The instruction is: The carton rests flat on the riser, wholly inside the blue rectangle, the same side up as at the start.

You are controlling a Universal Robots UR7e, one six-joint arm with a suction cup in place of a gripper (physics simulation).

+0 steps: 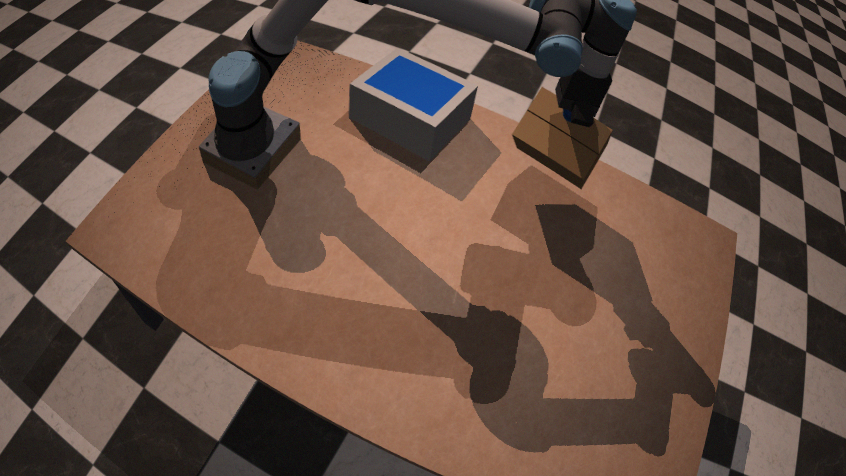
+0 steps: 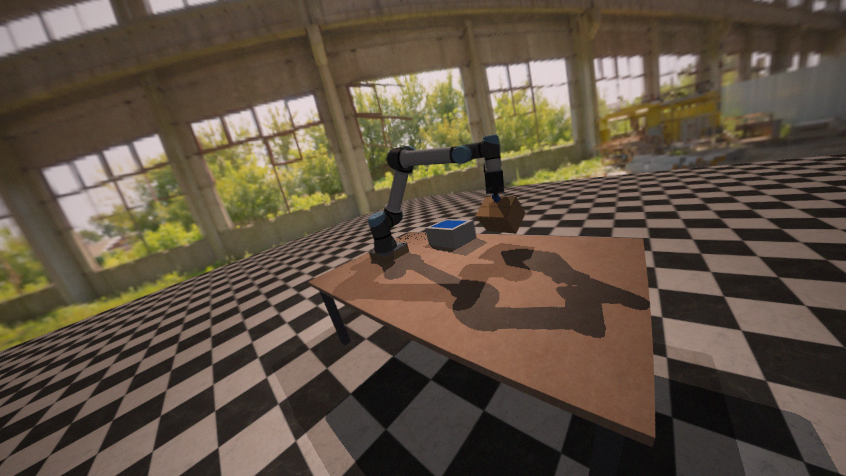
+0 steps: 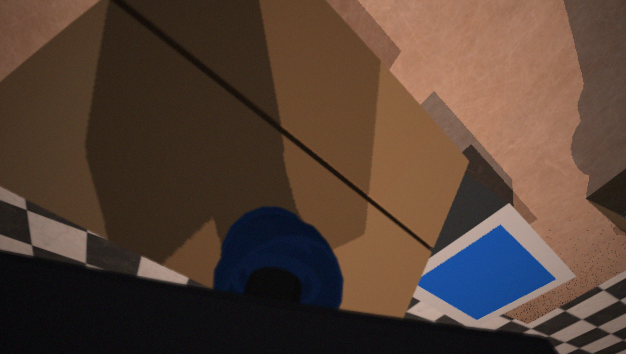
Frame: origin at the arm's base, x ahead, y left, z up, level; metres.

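Seen in the pictures: hand, its tool point: (image 1: 567, 119) (image 2: 496, 201) (image 3: 290, 221); arm's base, origin of its link: (image 1: 244, 136) (image 2: 386, 248).
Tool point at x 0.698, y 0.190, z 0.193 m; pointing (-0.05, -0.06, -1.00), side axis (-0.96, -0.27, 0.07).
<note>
Offsets run from my tool point to a thing's top centre. Level surfaces: height alone.
The brown carton @(dx +0.008, dy +0.012, dz +0.022 m) (image 1: 555, 142) (image 2: 501, 214) (image 3: 183, 145) hangs in the air on my suction cup (image 1: 568, 115) (image 2: 496, 198) (image 3: 277, 255), which presses on its top face near one edge. The carton is held above the table's far right edge, to the right of the grey riser @(dx -0.371, dy +0.094, dz -0.133 m) (image 1: 402, 121) (image 2: 450, 236). The riser carries the blue rectangle @(dx -0.371, dy +0.094, dz -0.133 m) (image 1: 414, 84) (image 2: 448, 225) (image 3: 486, 272) on top, and nothing lies on it. The carton's top shows a dark seam line.
The arm's base (image 1: 248, 147) (image 2: 387, 251) stands on the brown table @(dz -0.254 m) (image 1: 366, 248) (image 2: 532, 331) left of the riser. The arm's links reach over the riser towards the carton. Checkered floor surrounds the table.
</note>
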